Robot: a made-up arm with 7 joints.
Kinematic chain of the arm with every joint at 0, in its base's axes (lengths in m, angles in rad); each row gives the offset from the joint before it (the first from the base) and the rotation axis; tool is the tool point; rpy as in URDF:
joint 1: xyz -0.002 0.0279 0.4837 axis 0 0.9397 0.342
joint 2: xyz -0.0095 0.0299 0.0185 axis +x
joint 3: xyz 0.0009 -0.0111 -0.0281 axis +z
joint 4: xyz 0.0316 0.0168 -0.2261 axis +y
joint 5: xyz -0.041 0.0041 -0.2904 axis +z
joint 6: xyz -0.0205 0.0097 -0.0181 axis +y
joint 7: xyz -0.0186 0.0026 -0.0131 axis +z
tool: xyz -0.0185 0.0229 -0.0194 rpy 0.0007 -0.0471 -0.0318
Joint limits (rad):
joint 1: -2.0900..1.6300
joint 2: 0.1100..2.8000
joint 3: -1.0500..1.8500
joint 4: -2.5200..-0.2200
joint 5: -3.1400..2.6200
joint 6: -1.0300..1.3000
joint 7: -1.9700..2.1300
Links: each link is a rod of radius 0.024 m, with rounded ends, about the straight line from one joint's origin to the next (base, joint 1, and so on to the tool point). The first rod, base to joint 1, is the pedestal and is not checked.
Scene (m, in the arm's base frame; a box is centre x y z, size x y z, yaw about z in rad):
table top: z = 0
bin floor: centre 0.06 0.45 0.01 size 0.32 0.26 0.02 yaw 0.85
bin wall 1: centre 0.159 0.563 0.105 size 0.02 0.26 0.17 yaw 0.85
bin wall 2: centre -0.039 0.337 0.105 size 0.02 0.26 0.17 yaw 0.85
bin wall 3: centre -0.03 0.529 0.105 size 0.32 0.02 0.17 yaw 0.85
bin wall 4: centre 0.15 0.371 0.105 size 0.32 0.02 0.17 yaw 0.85
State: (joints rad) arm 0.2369 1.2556 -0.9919 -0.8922 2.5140 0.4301 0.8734
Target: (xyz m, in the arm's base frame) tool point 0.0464 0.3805 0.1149
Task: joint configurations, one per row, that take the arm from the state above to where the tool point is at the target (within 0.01 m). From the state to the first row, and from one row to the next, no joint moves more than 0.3 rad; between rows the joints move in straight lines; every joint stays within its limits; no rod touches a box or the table.
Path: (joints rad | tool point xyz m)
1: 0.2141 1.3387 -0.9509 -1.0617 2.5530 0.5191 0.8870 | 0.0464 0.3805 0.1149

